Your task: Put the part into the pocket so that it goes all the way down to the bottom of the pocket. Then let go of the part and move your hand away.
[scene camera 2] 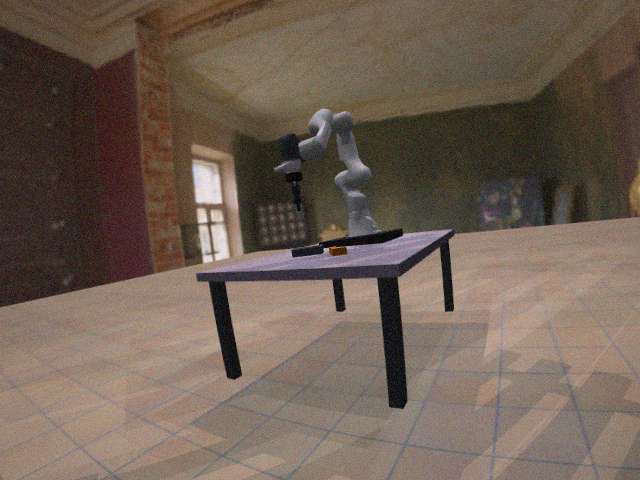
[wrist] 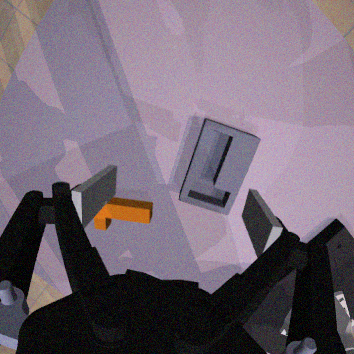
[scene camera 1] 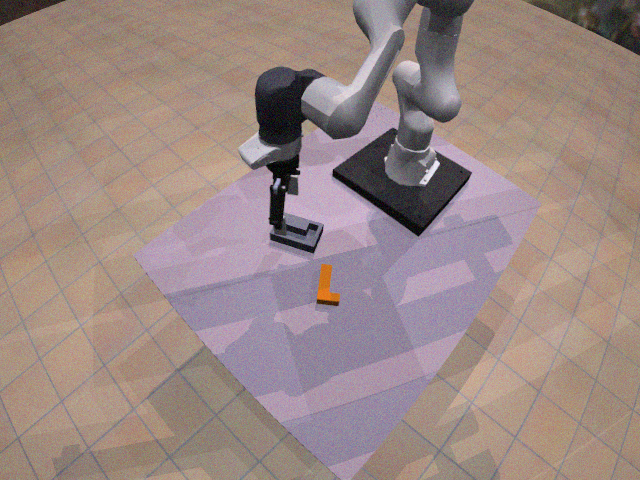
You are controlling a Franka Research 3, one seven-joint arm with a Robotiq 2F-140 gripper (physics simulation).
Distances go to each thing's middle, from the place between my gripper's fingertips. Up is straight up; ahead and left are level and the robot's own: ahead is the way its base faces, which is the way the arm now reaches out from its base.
I see my gripper 1 cm short of the orange L-shaped part [wrist: 119, 208], 17 cm to the right of it and 16 cm above it. Also, from my hand: grey pocket block [wrist: 222, 154] (5 cm behind, 2 cm to the right, 15 cm below).
